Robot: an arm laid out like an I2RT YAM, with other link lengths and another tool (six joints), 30 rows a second.
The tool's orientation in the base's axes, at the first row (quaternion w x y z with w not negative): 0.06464 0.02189 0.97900 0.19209
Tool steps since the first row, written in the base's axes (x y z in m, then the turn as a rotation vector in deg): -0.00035 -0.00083 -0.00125 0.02 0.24 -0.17; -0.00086 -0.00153 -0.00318 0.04 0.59 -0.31; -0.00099 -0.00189 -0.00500 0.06 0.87 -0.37; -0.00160 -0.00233 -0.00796 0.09 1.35 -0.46; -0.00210 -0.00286 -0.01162 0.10 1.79 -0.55; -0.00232 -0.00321 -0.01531 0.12 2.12 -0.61; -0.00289 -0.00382 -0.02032 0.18 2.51 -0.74; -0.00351 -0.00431 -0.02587 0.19 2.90 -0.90; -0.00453 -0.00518 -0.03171 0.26 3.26 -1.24; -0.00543 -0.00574 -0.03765 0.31 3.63 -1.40; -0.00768 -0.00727 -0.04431 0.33 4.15 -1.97; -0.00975 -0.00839 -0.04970 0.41 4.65 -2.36; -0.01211 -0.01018 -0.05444 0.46 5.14 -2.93
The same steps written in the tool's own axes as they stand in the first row. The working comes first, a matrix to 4 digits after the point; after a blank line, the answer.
The tool's axes in the first row as the columns of a matrix, in the base's axes (used below as rounded here):
-0.9907 0.0180 0.1350
0.0677 0.9252 0.3733
-0.1182 0.3789 -0.9178

0.00044 -0.00125 0.00079 0.02 0.16 0.25; 0.00112 -0.00264 0.00223 0.04 0.43 0.51; 0.00144 -0.00366 0.00375 0.04 0.67 0.67; 0.00237 -0.00520 0.00622 0.06 1.08 0.94; 0.00326 -0.00709 0.00931 0.09 1.45 1.19; 0.00389 -0.00881 0.01254 0.10 1.73 1.37; 0.00501 -0.01129 0.01683 0.08 2.05 1.64; 0.00624 -0.01385 0.02166 0.11 2.35 1.93; 0.00789 -0.01689 0.02656 0.11 2.55 2.39; 0.00944 -0.01967 0.03168 0.10 2.83 2.68; 0.01235 -0.02365 0.03692 0.19 3.10 3.40; 0.01497 -0.02677 0.04117 0.19 3.42 3.96; 0.01774 -0.03026 0.04453 0.24 3.65 4.67
